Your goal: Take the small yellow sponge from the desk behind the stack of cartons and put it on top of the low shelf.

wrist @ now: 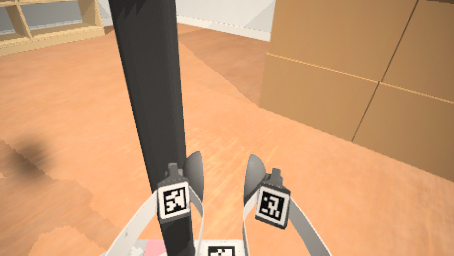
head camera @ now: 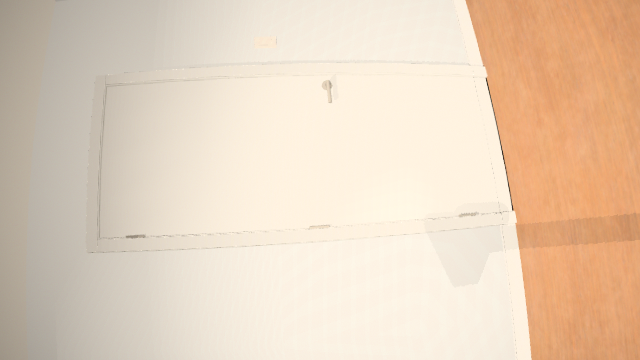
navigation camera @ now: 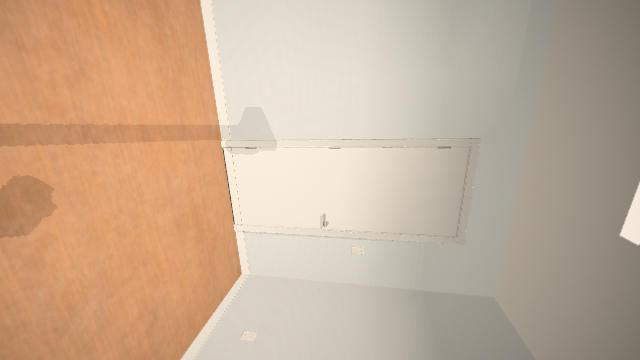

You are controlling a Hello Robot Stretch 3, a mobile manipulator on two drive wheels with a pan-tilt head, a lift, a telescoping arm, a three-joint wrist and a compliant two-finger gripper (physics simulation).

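Places are measured from the robot's base along level axes (x back, y right, z up), in centimetres.
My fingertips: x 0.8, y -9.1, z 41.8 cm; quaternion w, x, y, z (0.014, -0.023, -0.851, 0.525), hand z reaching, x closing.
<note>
Behind a point stands the place of what it marks.
The yellow sponge and the desk are in no view. My gripper [wrist: 224, 170] @(y -9.1, x 0.8, z 41.8 cm) shows in the wrist view, open and empty, its two fingers apart above the wooden floor. Brown cartons [wrist: 356, 67] stand stacked at the right of that view, close ahead. A low wooden shelf [wrist: 46, 24] with open compartments shows at the far upper left. The robot's dark mast [wrist: 152, 105] crosses the wrist view just left of the gripper.
The head camera and navigation camera face a white wall with a closed cream door [head camera: 295, 156] @(y 177.4, x -122.6, z 110.7 cm) and its handle [head camera: 328, 89] @(y 199.5, x -99.0, z 92.7 cm); both views are rotated sideways. The door also shows in the navigation view [navigation camera: 347, 186] @(y 177.4, x -122.7, z 112.4 cm). A room corner [navigation camera: 246, 275] @(y 256.5, x -59.1, z 6.5 cm) lies beside it.
</note>
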